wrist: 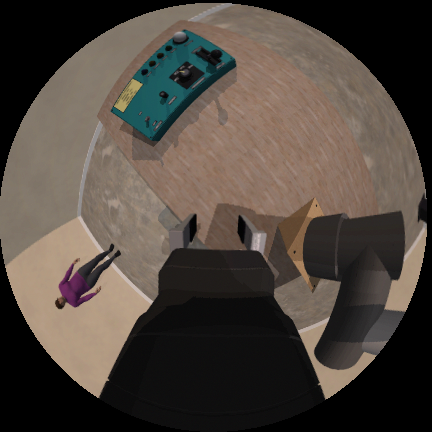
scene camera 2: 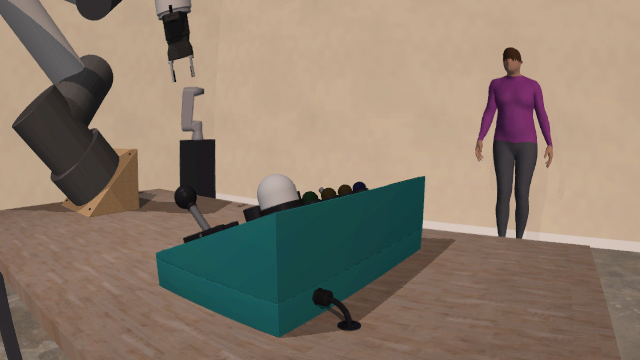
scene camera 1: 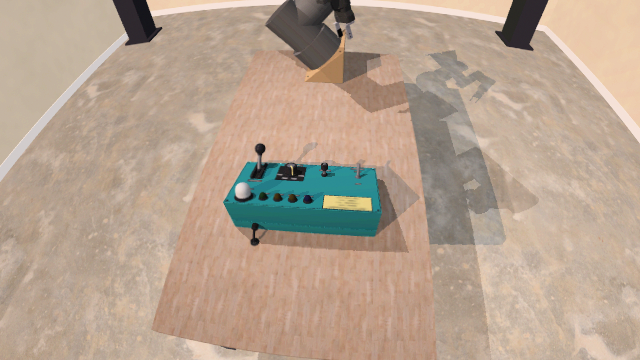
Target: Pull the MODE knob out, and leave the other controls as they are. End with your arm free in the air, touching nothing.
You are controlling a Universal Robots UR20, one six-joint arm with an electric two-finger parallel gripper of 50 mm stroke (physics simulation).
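Places are measured from the arm's base along level axes (x right, y back, z down), in centimetres.
Where they show: gripper, fingertip midpoint: (wrist: 216, 222) (scene camera 2: 183, 79) (scene camera 1: 345, 37); arm's base at its link origin: (wrist: 317, 246) (scene camera 2: 95, 179) (scene camera 1: 325, 53).
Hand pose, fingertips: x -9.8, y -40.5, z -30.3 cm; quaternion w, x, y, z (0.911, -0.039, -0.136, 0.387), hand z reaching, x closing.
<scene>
Each offset is from my fingertips to the top centre of the thing. "spot": to the spot under its first point.
The teal console (scene camera 1: 305, 218) (scene camera 2: 350, 245) (wrist: 148, 97) stands on the table. A small black knob @(dx +6.8, dy -43.8, dz +26.9 cm) (scene camera 1: 324, 166) (wrist: 163, 94) stands on a short stem on its sloped top, between a black-plated rotary selector @(dx +18.8, dy -44.1, dz +27.6 cm) (scene camera 1: 292, 170) (wrist: 185, 73) and a small metal toggle @(dx -5.2, dy -44.0, dz +27.5 cm) (scene camera 1: 358, 170) (wrist: 147, 119). The lettering is too small to read, so I cannot confirm which is MODE. The small knob is hidden in the scene camera 2 view. My gripper (scene camera 1: 345, 35) (scene camera 2: 183, 78) (wrist: 216, 222) is open and empty, high in the air near the arm's base, well away from the console.
The console also carries a ball-topped lever @(dx +30.6, dy -38.0, dz +23.8 cm) (scene camera 1: 260, 149) (scene camera 2: 185, 197) (wrist: 216, 53), a white dome @(spot: dx +31.4, dy -60.1, dz +21.2 cm) (scene camera 1: 243, 190) (scene camera 2: 277, 192) (wrist: 180, 37) and several coloured buttons. A black cable @(spot: dx +29.9, dy -67.2, dz +37.2 cm) (scene camera 1: 254, 234) (scene camera 2: 342, 306) leaves its back. A person (scene camera 2: 516, 112) (wrist: 77, 286) stands beyond the table.
</scene>
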